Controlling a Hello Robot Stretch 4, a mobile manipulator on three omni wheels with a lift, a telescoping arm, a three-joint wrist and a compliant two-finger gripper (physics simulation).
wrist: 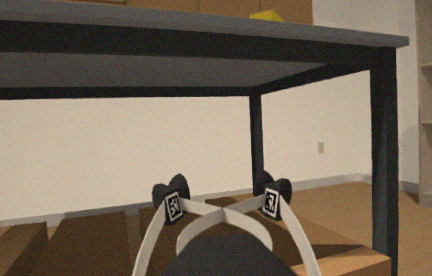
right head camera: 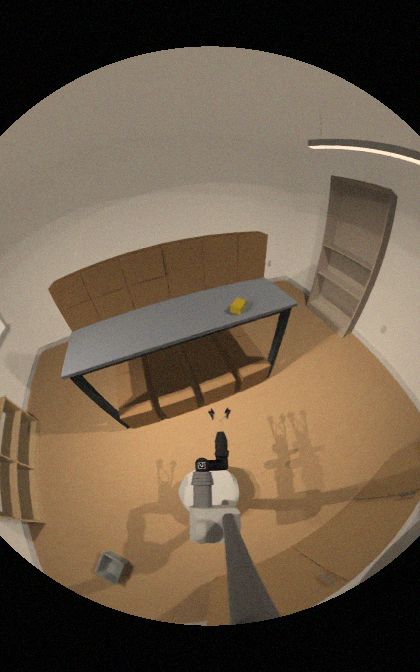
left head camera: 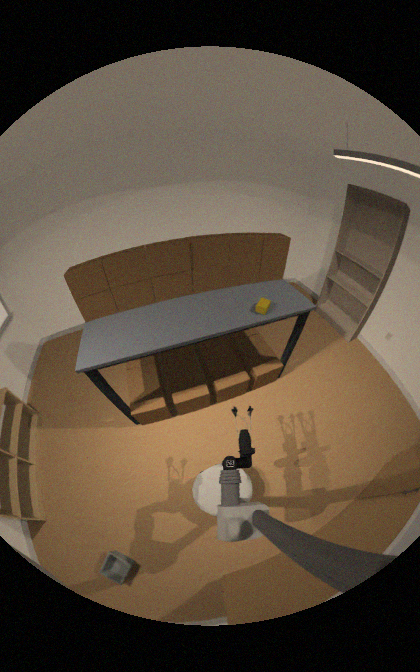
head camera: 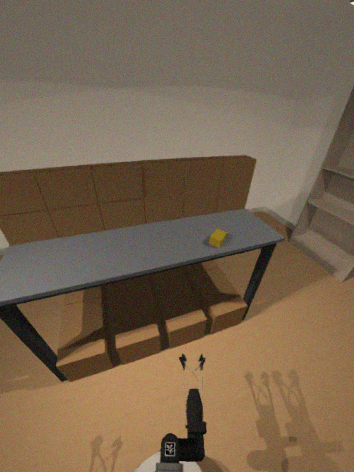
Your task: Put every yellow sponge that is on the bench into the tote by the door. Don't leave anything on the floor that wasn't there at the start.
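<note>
A yellow sponge [head camera: 218, 238] [left head camera: 263, 306] [right head camera: 238, 306] [wrist: 267, 16] lies near the right end of the grey bench top [head camera: 125, 251] [left head camera: 175, 320] [right head camera: 160, 327] [wrist: 200, 22]. In the wrist view its top part shows above the bench edge. My gripper [head camera: 192, 361] [left head camera: 242, 411] [right head camera: 219, 413] [wrist: 221, 188] is open and empty, in front of the bench and below the level of its top. The grey tote [left head camera: 118, 567] [right head camera: 112, 567] stands on the floor behind me at the lower left of both side head views. The inside of the tote looks empty. The door does not show.
Several brown boxes [head camera: 137, 342] [left head camera: 191, 398] [right head camera: 176, 398] stand under the bench between its dark legs. Brown cabinets [head camera: 120, 192] [left head camera: 220, 260] are behind it. A tall shelf unit [left head camera: 406, 220] [right head camera: 391, 212] stands at the right. A low wooden shelf [left head camera: 20, 459] [right head camera: 19, 464] is at the left.
</note>
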